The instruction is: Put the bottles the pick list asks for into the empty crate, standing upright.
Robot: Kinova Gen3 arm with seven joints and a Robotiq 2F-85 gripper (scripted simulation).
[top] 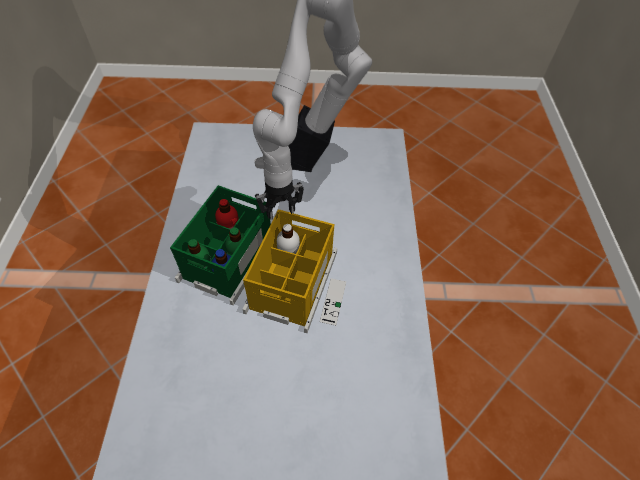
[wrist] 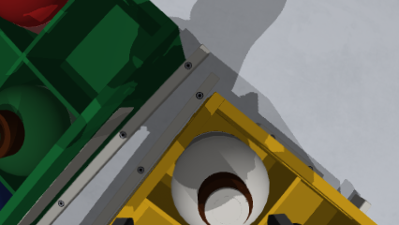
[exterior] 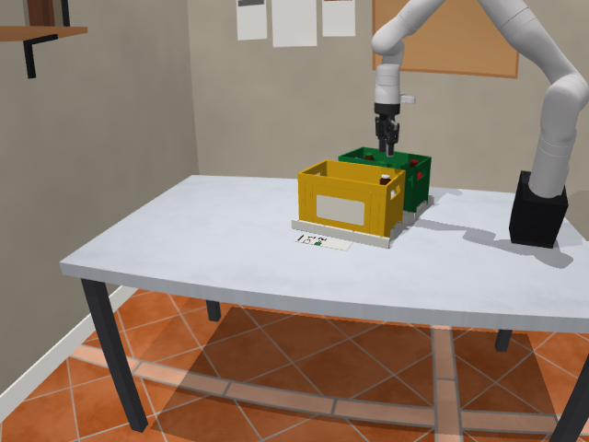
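Right now the green crate is 180 mm to the right of my hand, 160 mm below it and 20 mm ahead of it. From my hand the other things lie so: blue-label bottle (170 mm to the right, 150 mm below, 110 mm ahead); white-label bottle (150 mm below, 20 mm to the left); yellow crate (160 mm below, 90 mm ahead, 40 mm to the left).
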